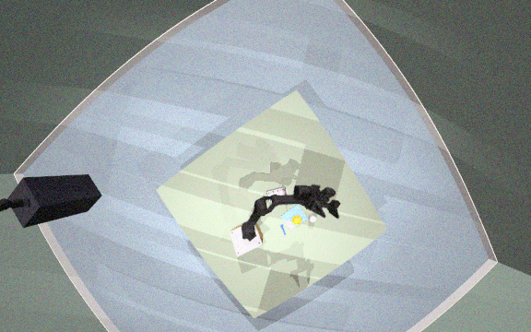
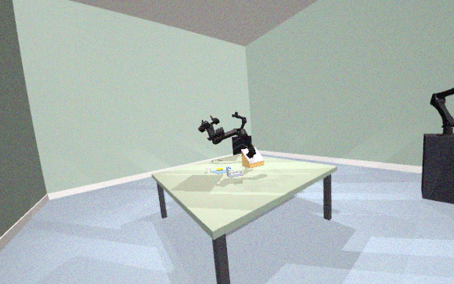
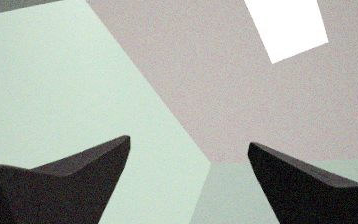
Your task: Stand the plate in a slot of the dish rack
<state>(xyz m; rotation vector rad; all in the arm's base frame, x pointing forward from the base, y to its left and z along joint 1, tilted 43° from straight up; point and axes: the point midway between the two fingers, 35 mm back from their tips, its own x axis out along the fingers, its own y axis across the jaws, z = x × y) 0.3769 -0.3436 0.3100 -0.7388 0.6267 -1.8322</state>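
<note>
My gripper tip is 51 cm above the yellow plate, 16 cm past it and 8 cm to the left of it. Also, from my gripper tip: dish rack (50 cm below, 16 cm to the left, 14 cm behind); then blue mat (52 cm below, 16 cm behind, 6 cm to the right); then white cylinder (50 cm below, 14 cm to the right, 6 cm behind).
</note>
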